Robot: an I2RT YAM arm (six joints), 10 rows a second.
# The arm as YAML. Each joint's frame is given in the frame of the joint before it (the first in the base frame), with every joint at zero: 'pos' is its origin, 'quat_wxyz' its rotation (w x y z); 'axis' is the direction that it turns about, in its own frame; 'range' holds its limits. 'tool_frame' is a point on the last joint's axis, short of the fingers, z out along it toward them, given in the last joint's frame.
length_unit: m
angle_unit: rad
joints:
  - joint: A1
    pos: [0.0, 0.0, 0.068]
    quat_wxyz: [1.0, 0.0, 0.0, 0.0]
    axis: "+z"
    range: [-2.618, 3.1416]
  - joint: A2
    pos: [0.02, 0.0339, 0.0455]
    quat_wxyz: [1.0, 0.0, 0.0, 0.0]
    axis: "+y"
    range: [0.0, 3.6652]
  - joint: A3
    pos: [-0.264, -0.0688, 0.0]
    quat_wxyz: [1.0, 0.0, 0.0, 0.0]
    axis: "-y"
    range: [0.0, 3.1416]
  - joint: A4
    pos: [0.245, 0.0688, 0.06]
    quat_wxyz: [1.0, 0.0, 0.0, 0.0]
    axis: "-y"
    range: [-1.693, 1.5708]
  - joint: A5
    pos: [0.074, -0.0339, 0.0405]
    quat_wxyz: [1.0, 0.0, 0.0, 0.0]
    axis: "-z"
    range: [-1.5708, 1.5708]
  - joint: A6
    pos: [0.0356, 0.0, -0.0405]
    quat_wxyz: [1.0, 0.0, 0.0, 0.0]
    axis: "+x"
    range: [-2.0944, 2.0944]
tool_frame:
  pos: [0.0, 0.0, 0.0]
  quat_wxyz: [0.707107, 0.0, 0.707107, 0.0]
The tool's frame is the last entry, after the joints.
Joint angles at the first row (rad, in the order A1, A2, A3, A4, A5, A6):
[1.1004 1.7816 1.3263 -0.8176 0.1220 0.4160]
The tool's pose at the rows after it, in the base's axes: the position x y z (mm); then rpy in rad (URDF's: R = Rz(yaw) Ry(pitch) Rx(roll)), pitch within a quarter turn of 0, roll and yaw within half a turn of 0:
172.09, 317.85, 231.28, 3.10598, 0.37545, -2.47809
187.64, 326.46, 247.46, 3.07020, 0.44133, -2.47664
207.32, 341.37, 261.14, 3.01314, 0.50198, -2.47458
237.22, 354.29, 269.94, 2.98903, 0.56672, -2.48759
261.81, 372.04, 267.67, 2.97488, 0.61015, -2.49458
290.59, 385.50, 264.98, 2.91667, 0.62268, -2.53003
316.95, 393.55, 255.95, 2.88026, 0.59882, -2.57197
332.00, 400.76, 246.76, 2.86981, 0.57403, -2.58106
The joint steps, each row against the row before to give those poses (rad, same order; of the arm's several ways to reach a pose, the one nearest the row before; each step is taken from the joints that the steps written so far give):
[-0.0142 -0.0060 0.0567 -0.0016 -0.0039 -0.0215]
[-0.0279 0.0213 0.0778 0.0211 -0.0205 -0.0388]
[-0.0289 0.0558 0.1098 0.0240 -0.0482 -0.0393]
[-0.0463 0.0809 0.1270 0.0235 -0.0217 -0.0401]
[-0.0243 0.1016 0.1241 0.0229 -0.0123 -0.0221]
[-0.0368 0.1137 0.1554 -0.0153 -0.0541 -0.0032]
[-0.0345 0.1159 0.1553 -0.0523 -0.0366 0.0109]
[-0.0150 0.0927 0.1272 -0.0553 -0.0198 0.0000]

